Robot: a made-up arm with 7 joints. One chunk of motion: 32 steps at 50 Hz.
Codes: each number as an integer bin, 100 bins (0 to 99) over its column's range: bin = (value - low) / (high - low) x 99, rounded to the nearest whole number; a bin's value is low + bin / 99 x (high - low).
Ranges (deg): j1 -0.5..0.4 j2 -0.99..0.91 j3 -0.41..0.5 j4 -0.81..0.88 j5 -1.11..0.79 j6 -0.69..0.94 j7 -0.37..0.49
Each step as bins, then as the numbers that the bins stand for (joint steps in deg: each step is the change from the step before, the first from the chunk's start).
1 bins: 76 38 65 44 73 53 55
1 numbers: 0.191 -0.261 0.187 -0.059 0.291 0.183 0.108
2 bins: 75 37 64 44 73 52 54
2 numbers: 0.182 -0.280 0.178 -0.059 0.291 0.166 0.099
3 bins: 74 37 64 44 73 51 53
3 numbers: 0.173 -0.280 0.178 -0.059 0.291 0.150 0.090
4 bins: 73 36 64 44 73 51 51
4 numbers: 0.164 -0.299 0.178 -0.059 0.291 0.150 0.073
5 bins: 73 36 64 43 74 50 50
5 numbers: 0.164 -0.299 0.178 -0.076 0.310 0.133 0.064
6 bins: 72 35 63 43 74 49 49
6 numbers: 0.155 -0.318 0.169 -0.076 0.310 0.117 0.056
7 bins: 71 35 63 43 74 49 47
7 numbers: 0.145 -0.318 0.169 -0.076 0.310 0.117 0.038
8 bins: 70 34 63 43 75 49 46
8 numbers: 0.136 -0.337 0.169 -0.076 0.329 0.117 0.030
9 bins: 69 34 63 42 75 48 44
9 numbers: 0.127 -0.337 0.169 -0.093 0.329 0.100 0.012
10 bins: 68 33 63 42 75 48 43
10 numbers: 0.118 -0.357 0.169 -0.093 0.329 0.100 0.004
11 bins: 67 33 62 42 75 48 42
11 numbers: 0.109 -0.357 0.160 -0.093 0.329 0.100 -0.005
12 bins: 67 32 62 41 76 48 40
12 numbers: 0.109 -0.376 0.160 -0.110 0.349 0.100 -0.023
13 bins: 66 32 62 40 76 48 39
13 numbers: 0.100 -0.376 0.160 -0.127 0.349 0.100 -0.031
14 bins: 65 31 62 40 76 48 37
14 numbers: 0.091 -0.395 0.160 -0.127 0.349 0.100 -0.049
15 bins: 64 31 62 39 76 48 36
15 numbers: 0.082 -0.395 0.160 -0.144 0.349 0.100 -0.057
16 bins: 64 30 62 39 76 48 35
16 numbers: 0.082 -0.414 0.160 -0.144 0.349 0.100 -0.066
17 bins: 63 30 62 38 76 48 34
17 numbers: 0.073 -0.414 0.160 -0.161 0.349 0.100 -0.075
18 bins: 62 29 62 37 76 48 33
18 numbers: 0.064 -0.433 0.160 -0.178 0.349 0.100 -0.083
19 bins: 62 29 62 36 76 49 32
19 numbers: 0.064 -0.433 0.160 -0.195 0.349 0.117 -0.092
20 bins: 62 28 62 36 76 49 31
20 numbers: 0.064 -0.453 0.160 -0.195 0.349 0.117 -0.101
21 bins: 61 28 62 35 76 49 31
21 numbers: 0.055 -0.453 0.160 -0.213 0.349 0.117 -0.101
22 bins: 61 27 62 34 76 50 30
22 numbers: 0.055 -0.472 0.160 -0.230 0.349 0.133 -0.109
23 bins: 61 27 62 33 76 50 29
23 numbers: 0.055 -0.472 0.160 -0.247 0.349 0.133 -0.118
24 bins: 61 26 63 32 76 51 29
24 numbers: 0.055 -0.491 0.169 -0.264 0.349 0.150 -0.118
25 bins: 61 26 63 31 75 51 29
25 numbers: 0.055 -0.491 0.169 -0.281 0.329 0.150 -0.118
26 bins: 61 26 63 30 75 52 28
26 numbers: 0.055 -0.491 0.169 -0.298 0.329 0.166 -0.127
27 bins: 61 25 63 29 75 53 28
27 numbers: 0.055 -0.510 0.169 -0.315 0.329 0.183 -0.127
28 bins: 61 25 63 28 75 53 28
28 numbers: 0.055 -0.510 0.169 -0.332 0.329 0.183 -0.127
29 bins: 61 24 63 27 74 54 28
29 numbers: 0.055 -0.529 0.169 -0.349 0.310 0.199 -0.127
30 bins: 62 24 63 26 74 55 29
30 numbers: 0.064 -0.529 0.169 -0.366 0.310 0.216 -0.118
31 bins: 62 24 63 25 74 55 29
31 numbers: 0.064 -0.529 0.169 -0.383 0.310 0.216 -0.118
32 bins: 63 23 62 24 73 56 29
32 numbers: 0.073 -0.549 0.160 -0.400 0.291 0.232 -0.118
